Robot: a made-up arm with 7 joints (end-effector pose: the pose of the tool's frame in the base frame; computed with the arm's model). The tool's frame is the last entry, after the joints.
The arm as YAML. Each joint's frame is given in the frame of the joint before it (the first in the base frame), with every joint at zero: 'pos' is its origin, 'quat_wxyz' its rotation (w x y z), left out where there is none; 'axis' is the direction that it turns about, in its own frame. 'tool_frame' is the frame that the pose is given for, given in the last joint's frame.
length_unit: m
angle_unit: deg
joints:
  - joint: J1
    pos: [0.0, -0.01, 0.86]
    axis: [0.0, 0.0, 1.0]
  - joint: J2
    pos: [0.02, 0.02, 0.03]
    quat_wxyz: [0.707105, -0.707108, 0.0, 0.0]
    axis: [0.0, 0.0, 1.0]
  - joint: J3
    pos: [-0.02, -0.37, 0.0]
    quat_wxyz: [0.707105, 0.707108, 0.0, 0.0]
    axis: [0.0, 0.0, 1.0]
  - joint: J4
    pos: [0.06, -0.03, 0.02]
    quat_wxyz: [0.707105, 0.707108, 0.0, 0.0]
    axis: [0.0, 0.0, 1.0]
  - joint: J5
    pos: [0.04, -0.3, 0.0]
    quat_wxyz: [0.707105, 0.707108, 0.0, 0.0]
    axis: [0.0, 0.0, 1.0]
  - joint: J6
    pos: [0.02, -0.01, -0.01]
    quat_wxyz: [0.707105, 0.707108, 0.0, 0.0]
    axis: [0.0, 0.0, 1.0]
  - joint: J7
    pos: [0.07, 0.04, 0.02]
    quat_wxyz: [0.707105, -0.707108, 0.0, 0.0]
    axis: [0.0, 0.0, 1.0]
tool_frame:
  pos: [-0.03, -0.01, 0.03]
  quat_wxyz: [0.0, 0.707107, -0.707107, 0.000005]
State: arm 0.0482 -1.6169 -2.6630 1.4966 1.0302 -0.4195 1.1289
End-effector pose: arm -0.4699 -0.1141 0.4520 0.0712 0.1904 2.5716
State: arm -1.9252 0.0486 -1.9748 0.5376 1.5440 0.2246 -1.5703
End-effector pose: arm -0.1267 0.2428 0.9926 -0.4576 0.5401 -2.1532
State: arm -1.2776 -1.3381 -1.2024 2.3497 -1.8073 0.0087 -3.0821
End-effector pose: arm -0.4020 0.4566 1.2041 1.8056 1.0118 0.7586
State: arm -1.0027 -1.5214 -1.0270 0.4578 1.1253 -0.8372 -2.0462
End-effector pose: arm -0.3217 -0.0279 0.8962 -1.2604 0.2732 -0.5241
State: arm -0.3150 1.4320 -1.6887 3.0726 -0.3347 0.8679 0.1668
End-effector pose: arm 0.7158 -0.2924 1.0122 -1.7961 1.3079 1.1618
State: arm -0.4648 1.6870 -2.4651 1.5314 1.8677 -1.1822 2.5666
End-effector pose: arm 0.4120 -0.2553 1.1802 1.1982 2.6163 -0.7177
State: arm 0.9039 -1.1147 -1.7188 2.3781 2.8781 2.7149 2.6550
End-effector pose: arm -0.3011 -0.5740 1.1220 1.6229 -0.7870 1.3332
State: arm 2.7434 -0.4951 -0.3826 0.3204 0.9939 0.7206 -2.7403
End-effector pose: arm -0.1115 0.1812 1.0074 -0.4869 0.6763 -0.3312
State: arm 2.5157 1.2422 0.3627 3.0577 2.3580 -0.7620 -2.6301
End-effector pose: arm -0.5324 0.4410 0.9610 -0.4984 1.3657 -2.1963
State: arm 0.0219 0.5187 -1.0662 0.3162 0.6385 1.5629 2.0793
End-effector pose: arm 0.1415 -0.1502 0.8625 0.5426 1.4837 -2.0096
